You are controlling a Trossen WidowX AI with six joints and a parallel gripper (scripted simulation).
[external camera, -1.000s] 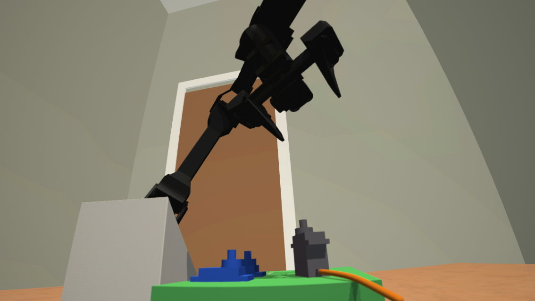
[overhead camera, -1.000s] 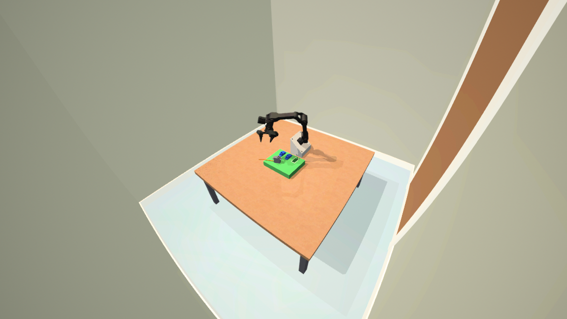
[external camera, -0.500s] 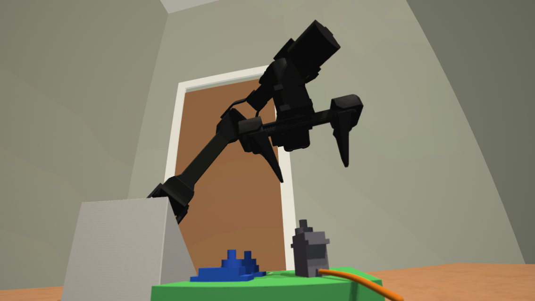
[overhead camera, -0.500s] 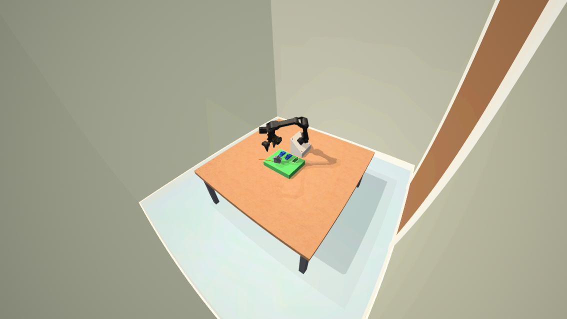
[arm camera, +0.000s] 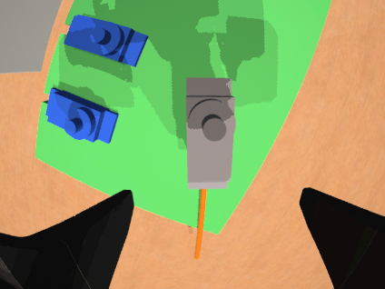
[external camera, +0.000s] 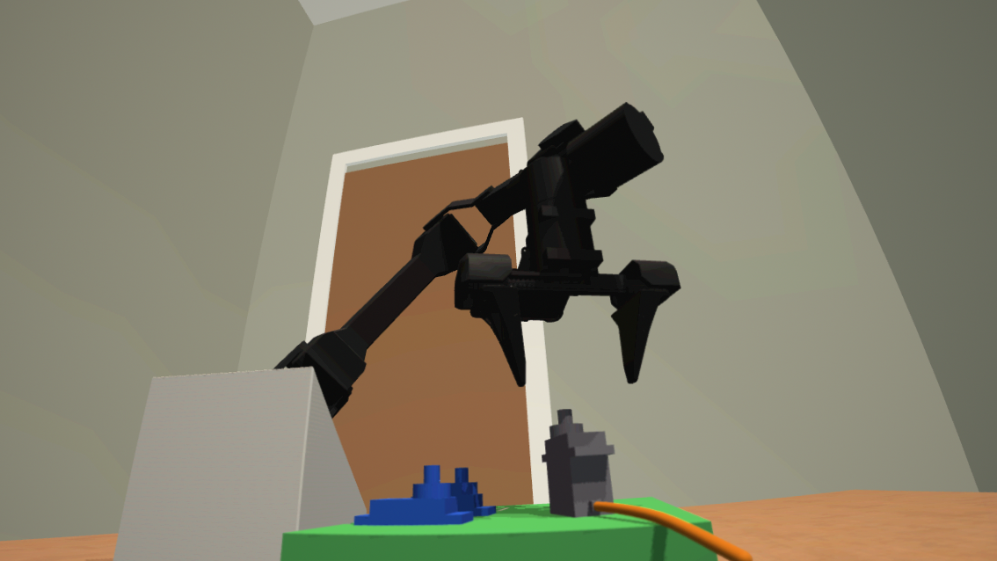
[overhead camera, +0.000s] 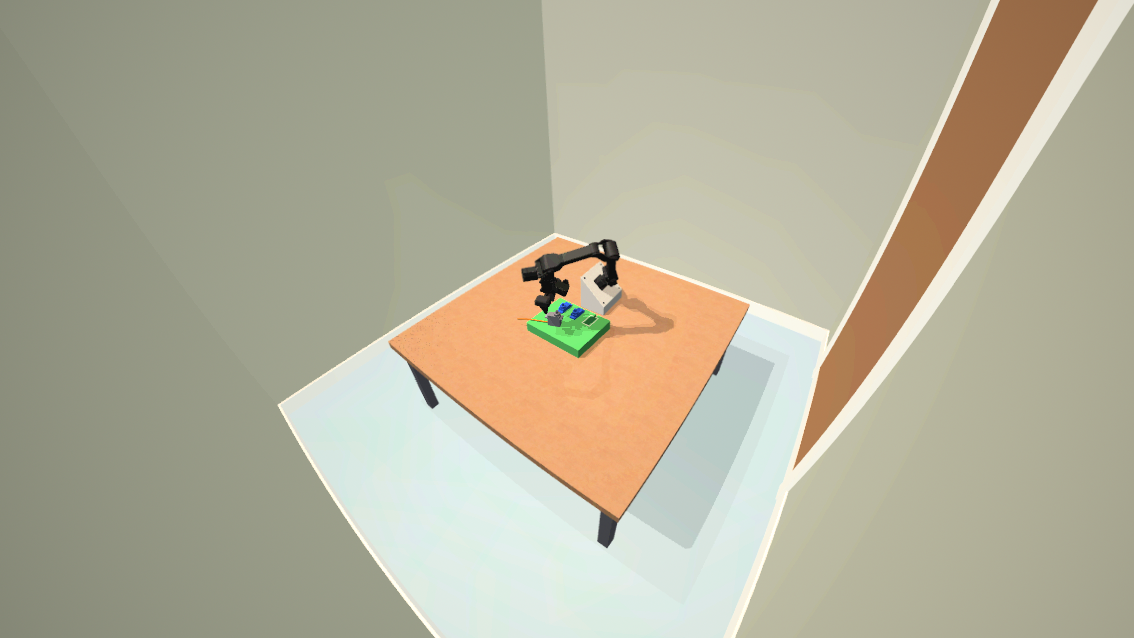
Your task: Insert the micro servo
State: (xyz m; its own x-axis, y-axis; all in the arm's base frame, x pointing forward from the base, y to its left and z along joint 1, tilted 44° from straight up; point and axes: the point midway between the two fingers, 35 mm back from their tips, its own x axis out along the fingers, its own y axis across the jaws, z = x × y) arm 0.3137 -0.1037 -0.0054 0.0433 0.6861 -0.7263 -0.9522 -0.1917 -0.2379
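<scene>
My gripper tip is 1 cm past the green deck, 5 cm to the right of it and 12 cm above it.
</scene>
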